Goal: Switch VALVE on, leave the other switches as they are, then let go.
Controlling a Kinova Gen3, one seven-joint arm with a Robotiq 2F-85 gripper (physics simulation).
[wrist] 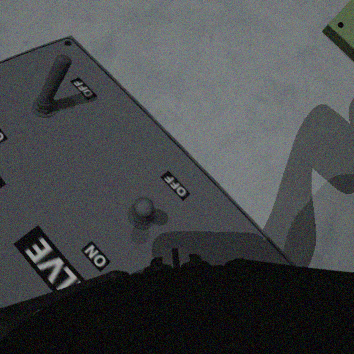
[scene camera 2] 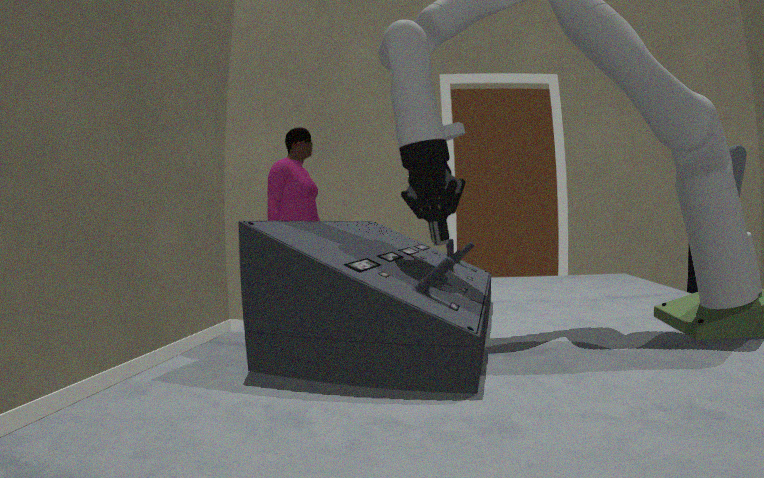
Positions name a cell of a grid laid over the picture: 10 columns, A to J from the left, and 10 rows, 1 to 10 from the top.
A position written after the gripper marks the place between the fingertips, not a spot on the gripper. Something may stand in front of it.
In view: the gripper (scene camera 2: F6) and a drive lever (wrist: B2).
The gripper also shows in the wrist view (wrist: E8).
